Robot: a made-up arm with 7 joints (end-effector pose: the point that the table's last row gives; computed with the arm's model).
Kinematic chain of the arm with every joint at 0, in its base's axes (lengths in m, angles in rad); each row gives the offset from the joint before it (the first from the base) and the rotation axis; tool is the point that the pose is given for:
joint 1: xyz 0 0.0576 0 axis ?
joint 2: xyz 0 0.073 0 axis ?
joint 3: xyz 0 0 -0.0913 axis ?
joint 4: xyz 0 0 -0.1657 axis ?
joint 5: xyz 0 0 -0.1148 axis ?
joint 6: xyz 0 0 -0.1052 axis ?
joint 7: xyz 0 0 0 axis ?
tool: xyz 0 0 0
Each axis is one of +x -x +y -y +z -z.
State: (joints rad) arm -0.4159 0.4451 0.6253 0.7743 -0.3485 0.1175 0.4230
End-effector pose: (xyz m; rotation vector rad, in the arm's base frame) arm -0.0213 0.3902 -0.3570 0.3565 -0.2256 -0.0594
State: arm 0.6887 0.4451 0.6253 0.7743 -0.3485 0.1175 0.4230
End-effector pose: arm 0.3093 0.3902 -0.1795 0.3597 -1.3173 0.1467
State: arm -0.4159 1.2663 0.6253 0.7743 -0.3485 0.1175 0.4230
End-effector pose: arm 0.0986 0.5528 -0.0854 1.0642 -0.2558 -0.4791
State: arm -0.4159 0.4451 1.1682 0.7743 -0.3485 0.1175 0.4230
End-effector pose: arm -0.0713 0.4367 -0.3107 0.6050 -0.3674 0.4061
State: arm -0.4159 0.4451 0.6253 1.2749 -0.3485 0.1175 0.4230
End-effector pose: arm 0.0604 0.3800 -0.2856 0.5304 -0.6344 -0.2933
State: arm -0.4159 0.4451 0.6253 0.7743 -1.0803 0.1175 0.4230
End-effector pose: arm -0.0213 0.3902 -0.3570 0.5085 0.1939 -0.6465
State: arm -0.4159 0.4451 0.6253 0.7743 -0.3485 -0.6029 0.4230
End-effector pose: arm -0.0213 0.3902 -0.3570 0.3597 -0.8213 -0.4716
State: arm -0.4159 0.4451 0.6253 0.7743 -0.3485 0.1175 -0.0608
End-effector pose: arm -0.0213 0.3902 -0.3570 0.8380 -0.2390 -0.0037
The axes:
joint 1: -y
joint 2: +x
joint 3: +z
joint 4: -y
joint 5: +z
joint 6: +y
joint 7: -x

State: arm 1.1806 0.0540 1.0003 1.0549 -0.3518 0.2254 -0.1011
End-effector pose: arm 0.3688 0.3112 -0.0399 0.2696 -1.6836 1.0881
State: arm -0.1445 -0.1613 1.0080 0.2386 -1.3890 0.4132 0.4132
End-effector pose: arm -0.0405 0.0984 -0.4708 -0.2880 0.5001 -0.2650
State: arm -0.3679 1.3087 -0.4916 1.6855 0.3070 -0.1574 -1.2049
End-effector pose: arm 0.1223 0.3278 -0.2183 1.0780 -1.4804 -0.3815
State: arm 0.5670 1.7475 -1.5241 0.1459 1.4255 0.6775 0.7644
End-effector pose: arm -0.0267 0.6035 0.0447 0.6332 -0.1640 0.8095
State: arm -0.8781 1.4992 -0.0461 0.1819 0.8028 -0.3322 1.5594
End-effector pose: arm -0.0021 0.6026 -0.0534 -0.1936 0.0802 -0.3974
